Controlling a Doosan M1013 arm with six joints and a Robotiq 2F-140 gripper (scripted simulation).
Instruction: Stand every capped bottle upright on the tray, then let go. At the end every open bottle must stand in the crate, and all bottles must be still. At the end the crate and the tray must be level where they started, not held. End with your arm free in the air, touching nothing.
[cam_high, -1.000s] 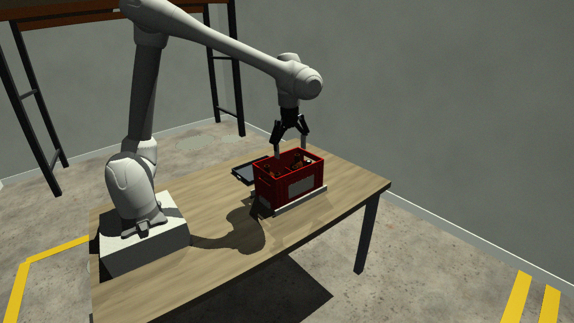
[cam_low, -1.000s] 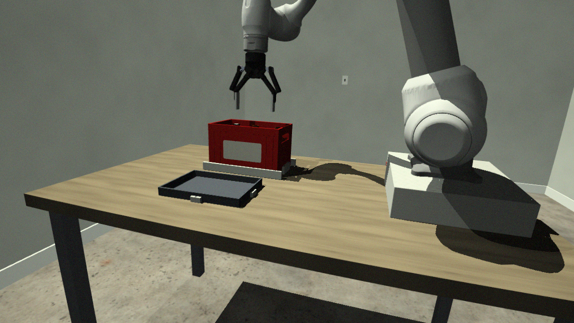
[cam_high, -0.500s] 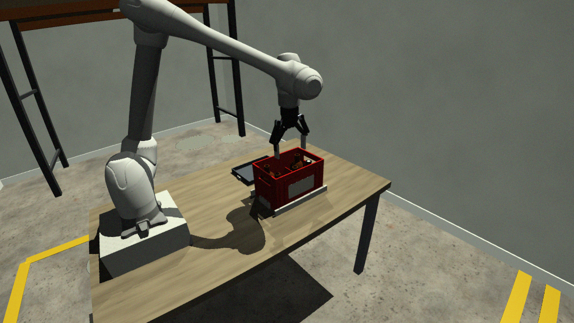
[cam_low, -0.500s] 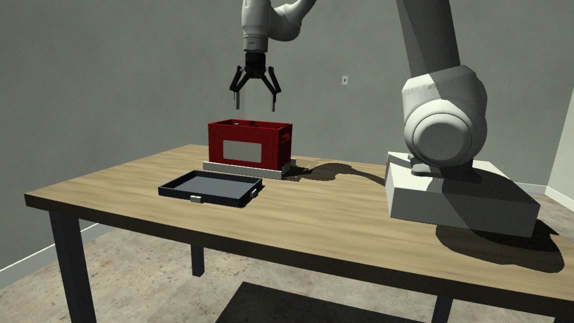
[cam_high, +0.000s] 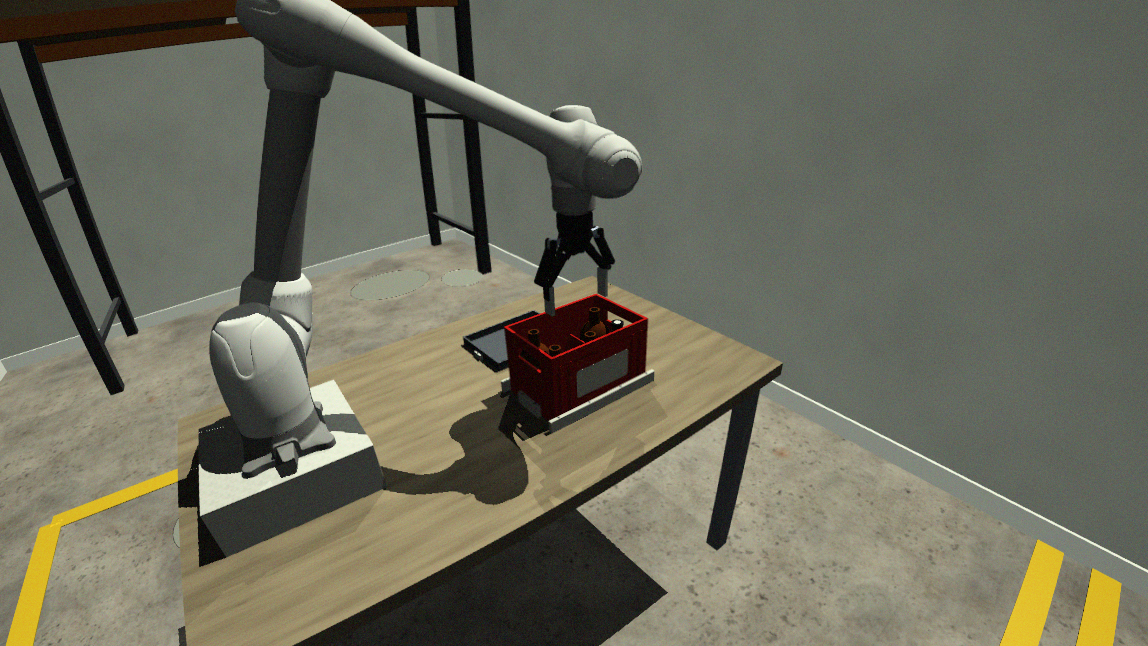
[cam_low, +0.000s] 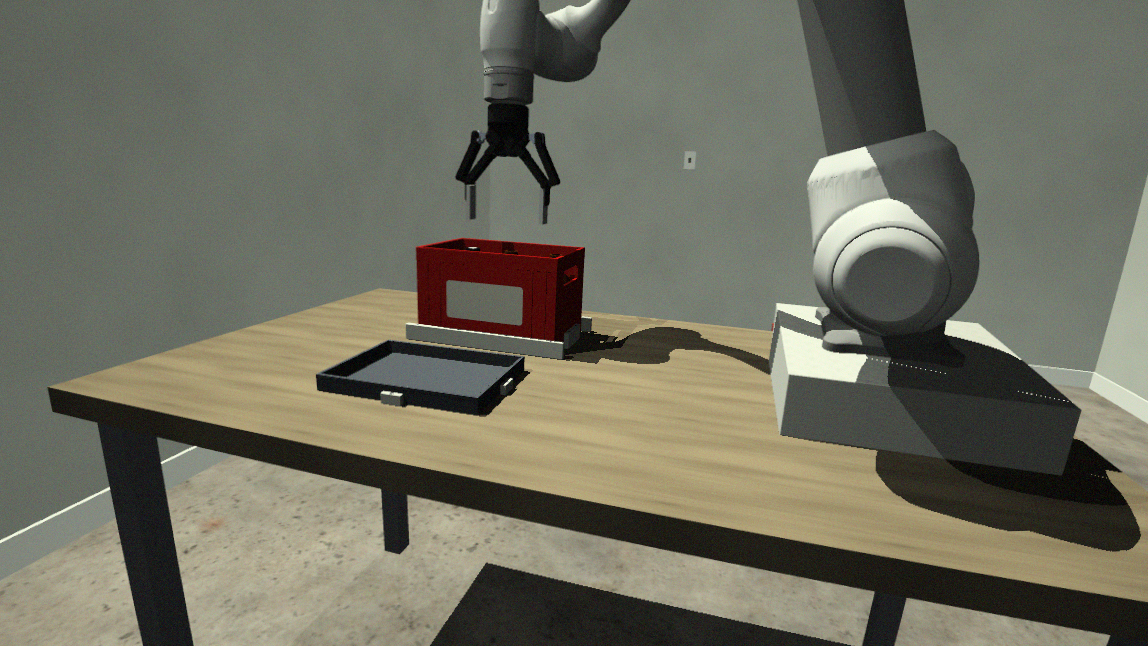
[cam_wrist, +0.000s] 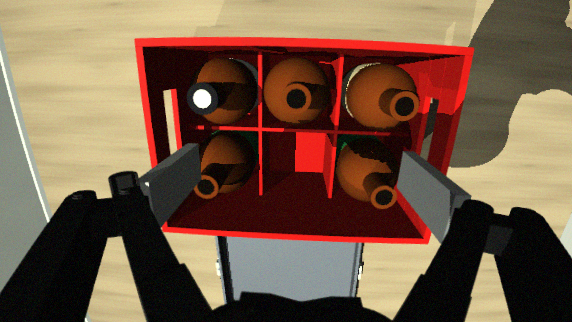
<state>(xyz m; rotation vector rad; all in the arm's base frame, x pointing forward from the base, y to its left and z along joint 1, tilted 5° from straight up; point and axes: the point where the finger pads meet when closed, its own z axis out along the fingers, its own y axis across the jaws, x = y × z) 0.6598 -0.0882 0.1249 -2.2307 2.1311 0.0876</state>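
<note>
My hand is 15 cm above the brown capped bottle, 9 cm short of it and 3 cm to the left of it. The rest, counted from my hand: red crate: 15 cm below, 1 cm to the left; dark tray: 29 cm to the left, 22 cm below, 1 cm behind.
</note>
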